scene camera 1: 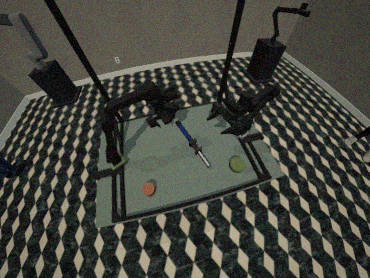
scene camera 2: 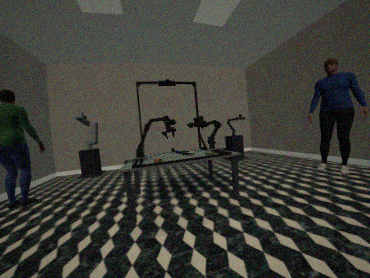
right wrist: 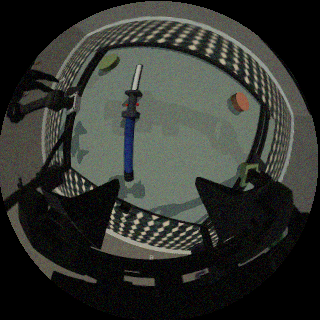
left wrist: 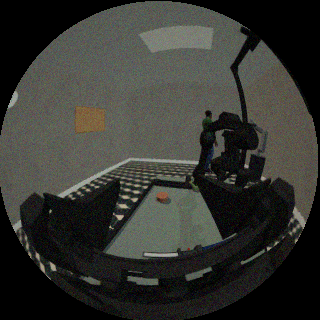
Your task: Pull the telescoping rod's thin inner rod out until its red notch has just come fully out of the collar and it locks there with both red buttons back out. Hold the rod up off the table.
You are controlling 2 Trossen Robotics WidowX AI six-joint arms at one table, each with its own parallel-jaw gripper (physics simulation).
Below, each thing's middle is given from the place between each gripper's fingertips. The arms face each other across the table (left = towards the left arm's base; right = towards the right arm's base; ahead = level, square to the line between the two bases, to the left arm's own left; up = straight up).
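Labels:
My left gripper's 330 mm above the telescoping rod (right wrist: 130, 114), and it's 140 mm past the rod and 60 mm to the left of it.
Measured from my right hand, the rod's 190 mm below, 140 mm to the left and 60 mm ahead.

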